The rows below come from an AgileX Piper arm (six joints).
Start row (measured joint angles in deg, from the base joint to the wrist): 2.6 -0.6 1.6 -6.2 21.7 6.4
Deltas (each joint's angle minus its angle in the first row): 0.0 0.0 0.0 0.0 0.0 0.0; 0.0 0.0 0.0 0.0 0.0 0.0; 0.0 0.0 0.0 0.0 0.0 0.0; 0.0 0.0 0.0 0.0 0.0 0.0; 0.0 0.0 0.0 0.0 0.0 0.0; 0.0 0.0 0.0 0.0 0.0 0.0; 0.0 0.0 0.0 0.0 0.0 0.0; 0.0 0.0 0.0 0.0 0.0 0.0; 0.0 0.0 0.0 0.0 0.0 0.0; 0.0 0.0 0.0 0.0 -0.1 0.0; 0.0 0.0 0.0 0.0 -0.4 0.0; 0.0 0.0 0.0 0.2 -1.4 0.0; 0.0 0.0 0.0 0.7 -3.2 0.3; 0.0 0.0 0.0 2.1 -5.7 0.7; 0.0 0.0 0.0 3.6 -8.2 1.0; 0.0 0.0 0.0 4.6 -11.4 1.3; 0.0 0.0 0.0 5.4 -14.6 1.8
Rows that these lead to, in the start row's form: 2.6 -0.6 1.6 -6.2 21.7 6.4; 2.6 -0.6 1.6 -6.2 21.7 6.4; 2.6 -0.6 1.6 -6.2 21.7 6.4; 2.6 -0.6 1.6 -6.2 21.7 6.4; 2.6 -0.6 1.6 -6.2 21.7 6.4; 2.6 -0.6 1.6 -6.2 21.7 6.4; 2.6 -0.6 1.6 -6.2 21.7 6.4; 2.6 -0.6 1.6 -6.2 21.7 6.4; 2.6 -0.6 1.6 -6.2 21.7 6.4; 2.6 -0.6 1.6 -6.2 21.6 6.4; 2.6 -0.6 1.6 -6.2 21.3 6.4; 2.6 -0.6 1.6 -6.0 20.3 6.4; 2.6 -0.6 1.6 -5.5 18.5 6.7; 2.6 -0.6 1.6 -4.1 16.0 7.1; 2.6 -0.6 1.6 -2.6 13.5 7.4; 2.6 -0.6 1.6 -1.6 10.3 7.7; 2.6 -0.6 1.6 -0.8 7.1 8.2
